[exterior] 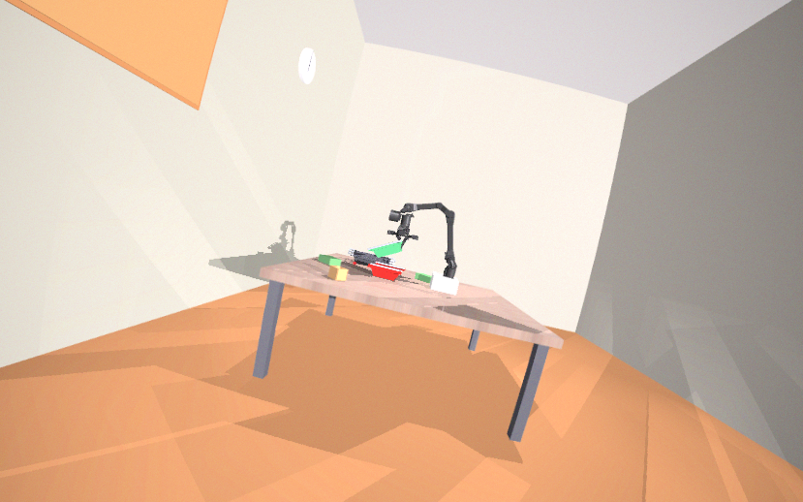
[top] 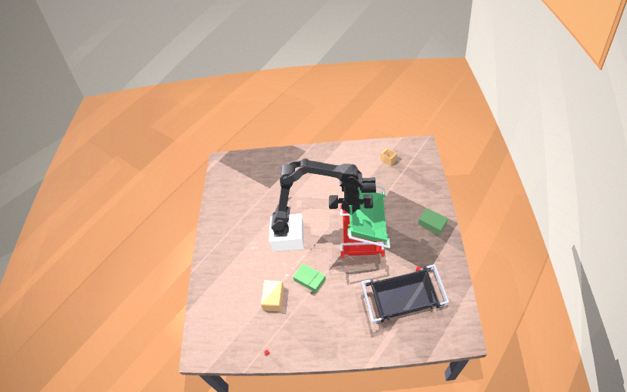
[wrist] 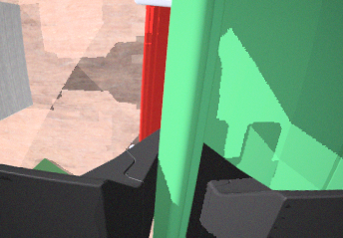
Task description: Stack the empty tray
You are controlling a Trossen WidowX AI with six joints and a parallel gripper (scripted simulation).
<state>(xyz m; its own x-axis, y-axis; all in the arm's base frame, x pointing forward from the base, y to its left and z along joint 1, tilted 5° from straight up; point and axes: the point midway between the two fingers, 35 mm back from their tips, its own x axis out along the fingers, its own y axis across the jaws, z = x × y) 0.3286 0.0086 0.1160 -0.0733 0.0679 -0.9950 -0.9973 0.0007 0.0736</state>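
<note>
The green tray is 70 mm ahead of my gripper tip. The rest, counted from my gripper tip: small tan box (480 mm to the left, 220 mm ahead, 160 mm below); then red cube (580 mm to the right, 360 mm behind, 170 mm below).
</note>
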